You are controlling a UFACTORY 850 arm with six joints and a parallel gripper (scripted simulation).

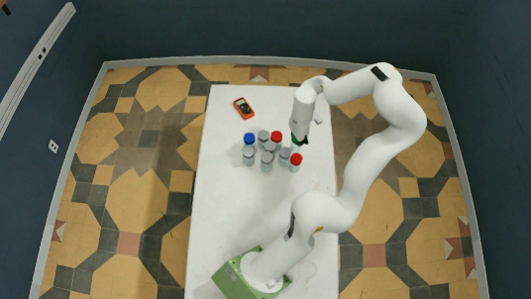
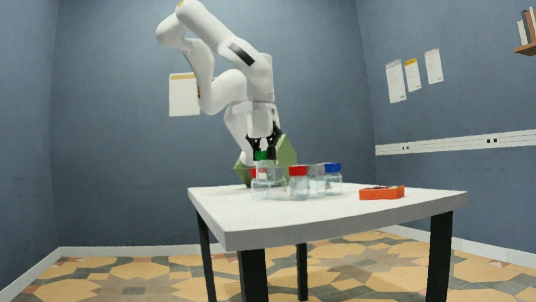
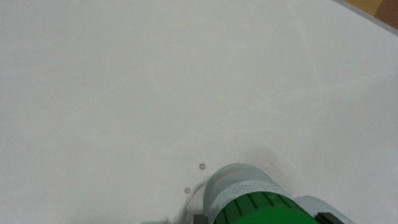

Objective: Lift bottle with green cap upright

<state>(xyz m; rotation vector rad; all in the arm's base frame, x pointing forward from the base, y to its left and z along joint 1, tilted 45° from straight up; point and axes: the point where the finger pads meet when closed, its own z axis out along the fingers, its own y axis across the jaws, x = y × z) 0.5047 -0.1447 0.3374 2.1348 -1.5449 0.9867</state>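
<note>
Now: the green-capped bottle 50 mm below my hand. Round my hand: blue-capped bottle: 90 mm ahead, 200 mm to the left, 100 mm below; orange multimeter: 320 mm ahead, 170 mm to the left, 130 mm below.
</note>
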